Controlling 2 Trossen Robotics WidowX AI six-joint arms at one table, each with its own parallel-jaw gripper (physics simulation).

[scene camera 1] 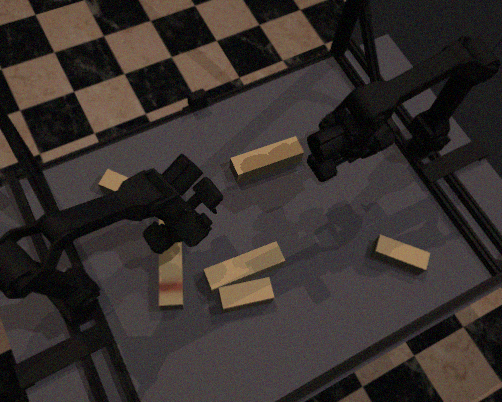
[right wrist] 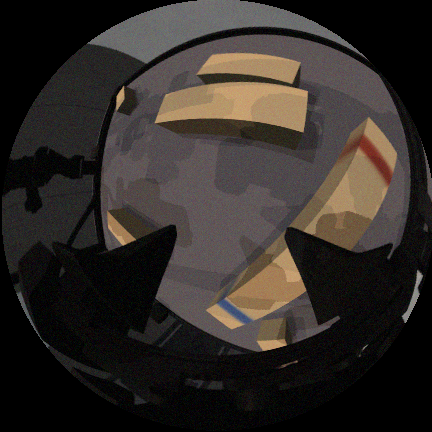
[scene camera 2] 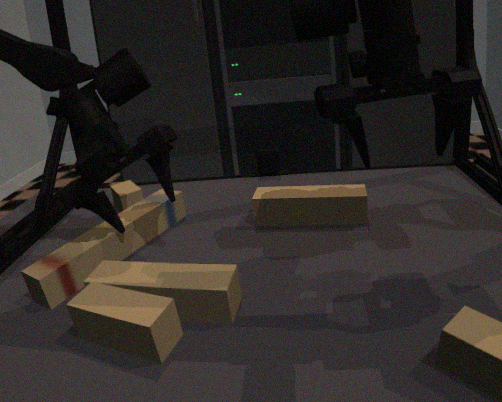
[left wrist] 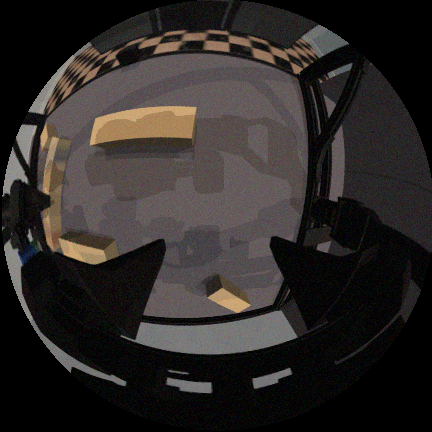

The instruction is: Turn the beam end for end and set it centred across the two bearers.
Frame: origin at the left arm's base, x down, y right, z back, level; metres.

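Where they show: left gripper, fingertip midpoint: (scene camera 1: pixel 344 166) (right wrist: pixel 72 166) (scene camera 2: pixel 404 161) (left wrist: pixel 218 243); right gripper, fingertip midpoint: (right wrist: pixel 232 231) (scene camera 2: pixel 148 217) (left wrist: pixel 50 201); left arm's base, link origin: (scene camera 1: pixel 419 147) (right wrist: pixel 95 167) (left wrist: pixel 318 208); right arm's base, link origin: (scene camera 1: pixel 80 308).
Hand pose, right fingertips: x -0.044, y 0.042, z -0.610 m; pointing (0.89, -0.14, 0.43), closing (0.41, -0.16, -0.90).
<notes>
Each offset is from my right fingertips to the centre of the thing.
The beam {dy +0.008, dx +0.040, dz -0.072 m} (scene camera 1: pixel 170 275) (scene camera 2: pixel 90 252) (left wrist: pixel 53 190) (right wrist: pixel 350 195) is the long wooden block with a red band at its near end and a blue band at its far end in scene camera 2; it lies flat on the table. Two plain blocks look like the bearers: one bearer {dy +0.100, dx +0.040, dz +0.232 m} (scene camera 1: pixel 267 156) (scene camera 2: pixel 310 210) (left wrist: pixel 145 125) lies farther back, the other bearer {dy -0.123, dx +0.040, dz +0.050 m} (scene camera 1: pixel 245 265) (scene camera 2: pixel 200 297) (right wrist: pixel 235 102) nearer, roughly parallel. My right gripper (scene camera 1: pixel 187 227) (scene camera 2: pixel 148 215) (right wrist: pixel 232 231) is open and empty, above and beside the beam. My left gripper (scene camera 2: pixel 404 159) (left wrist: pixel 218 243) is open and empty, high above the table.
A short block {dy -0.181, dx +0.038, dz +0.023 m} (scene camera 1: pixel 246 293) (scene camera 2: pixel 125 320) lies close beside the nearer bearer. Another short block {dy -0.261, dx +0.041, dz +0.393 m} (scene camera 1: pixel 402 253) (scene camera 2: pixel 475 340) (left wrist: pixel 227 297) lies at the right in scene camera 1. A third short block {dy +0.189, dx +0.041, dz -0.121 m} (scene camera 1: pixel 113 180) (scene camera 2: pixel 127 195) (right wrist: pixel 272 335) lies near the beam's blue end.
</notes>
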